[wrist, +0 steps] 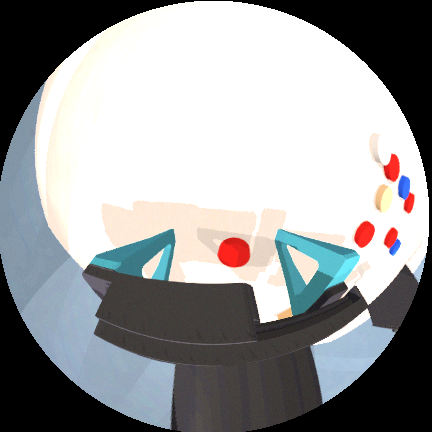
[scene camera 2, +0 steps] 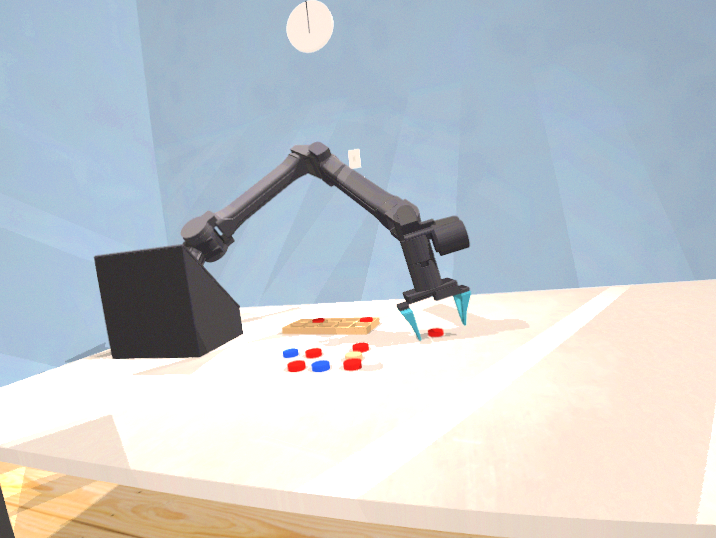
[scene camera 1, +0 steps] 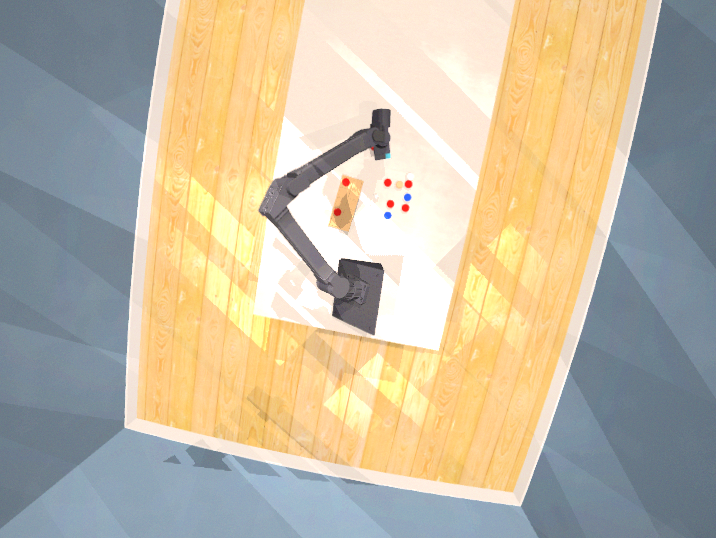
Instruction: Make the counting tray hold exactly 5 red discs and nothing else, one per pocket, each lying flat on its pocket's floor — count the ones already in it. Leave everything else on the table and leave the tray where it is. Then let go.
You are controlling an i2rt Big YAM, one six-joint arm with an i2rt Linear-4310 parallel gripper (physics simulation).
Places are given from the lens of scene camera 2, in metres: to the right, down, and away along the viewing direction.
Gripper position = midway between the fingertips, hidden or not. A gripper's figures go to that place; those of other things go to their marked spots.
my gripper (scene camera 2: 442,332): 0.17, 0.13, 0.72
wooden counting tray (scene camera 2: 353,326): -0.01, 0.14, 0.85
